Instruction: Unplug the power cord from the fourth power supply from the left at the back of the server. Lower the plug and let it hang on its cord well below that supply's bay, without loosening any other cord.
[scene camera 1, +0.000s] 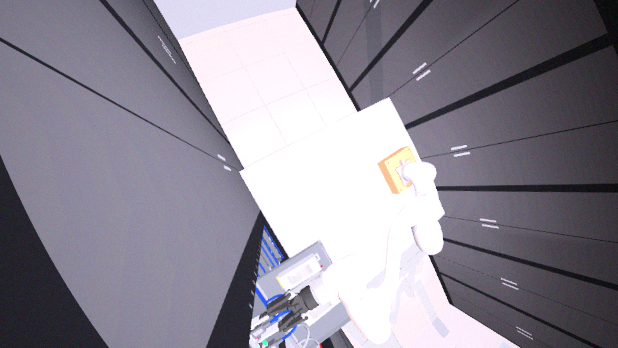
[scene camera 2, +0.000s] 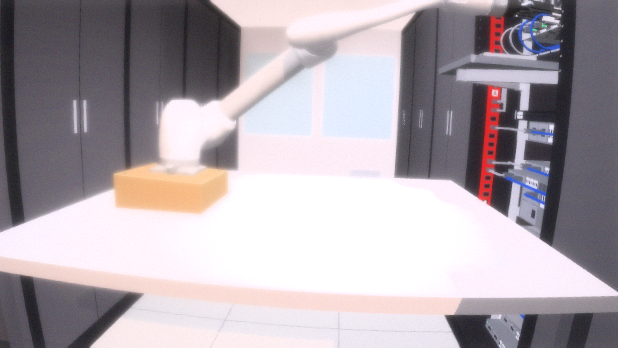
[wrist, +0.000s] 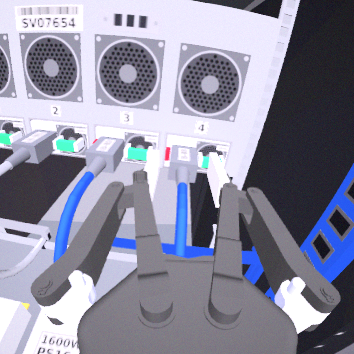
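Where they show: gripper, fingertip midpoint: (scene camera 1: 256, 330) (wrist: 183, 161); arm's base, link origin: (scene camera 1: 406, 172) (scene camera 2: 178, 171).
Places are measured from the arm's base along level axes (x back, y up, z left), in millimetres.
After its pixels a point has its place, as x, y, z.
The server back (wrist: 95, 17) @(-1411, 761, -65) shows supplies labelled 2, 3 and 4 in the wrist view. The grey plug (wrist: 183, 161) @(-1363, 640, -164) of supply 4 sits at its bay, beside a red tab, with its blue cord (wrist: 182, 215) @(-1296, 629, -161) running down. My gripper (wrist: 183, 161) @(-1387, 627, -167) (scene camera 1: 275, 318) is partly open. Its white fingertips stand left and right of the grey plug, with visible gaps, the left one near supply 3's green latch and the right one overlapping supply 4's green latch. How deep the tips reach is hard to tell. In scene camera 2 the gripper is small and partly cut off at the top right.
The neighbouring grey plug (wrist: 105, 152) @(-1367, 639, -86) of supply 3, with a blue cord (wrist: 70, 210) @(-1296, 625, -78), is left of the fingers. Another grey plug (wrist: 35, 146) @(-1371, 637, -10) with a white cord is farther left. A blue perforated rail (wrist: 309, 257) @(-1326, 540, -344) stands right. A grey shelf (scene camera 2: 500, 64) @(-1124, 430, -210) lies below the server.
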